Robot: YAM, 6 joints.
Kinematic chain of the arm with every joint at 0, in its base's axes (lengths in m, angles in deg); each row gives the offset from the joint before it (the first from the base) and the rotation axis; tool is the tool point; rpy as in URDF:
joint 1: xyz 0 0 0.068 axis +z
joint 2: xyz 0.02 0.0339 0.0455 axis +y
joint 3: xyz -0.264 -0.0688 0 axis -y
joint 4: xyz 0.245 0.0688 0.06 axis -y
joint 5: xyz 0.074 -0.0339 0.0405 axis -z
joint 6: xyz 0.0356 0 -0.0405 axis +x
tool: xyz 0 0 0 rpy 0 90 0
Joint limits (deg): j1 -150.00..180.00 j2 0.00..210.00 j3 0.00..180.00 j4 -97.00..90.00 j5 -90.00..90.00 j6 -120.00..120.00
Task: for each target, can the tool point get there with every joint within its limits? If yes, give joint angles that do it. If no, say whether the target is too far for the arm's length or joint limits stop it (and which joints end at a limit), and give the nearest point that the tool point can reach.
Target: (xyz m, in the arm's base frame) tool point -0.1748 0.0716 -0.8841
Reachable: no: too far | nearest point -0.2070 0.0848 -0.3795 | short by 0.506 m
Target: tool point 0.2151 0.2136 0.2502
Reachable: yes | joints 43.50 77.50 43.27 16.68 -11.12 67.54
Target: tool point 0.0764 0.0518 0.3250
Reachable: yes | joints 32.83 20.77 14.48 57.22 -3.37 60.01
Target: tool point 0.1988 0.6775 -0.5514
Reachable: no: too far | nearest point 0.1364 0.4647 -0.2931 | short by 0.340 m
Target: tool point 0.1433 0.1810 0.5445
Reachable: yes | joints 57.69 87.28 131.51 -72.02 43.18 -95.75
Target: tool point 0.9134 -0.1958 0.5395
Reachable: no: too far | nearest point 0.5742 -0.1231 0.3779 | short by 0.383 m
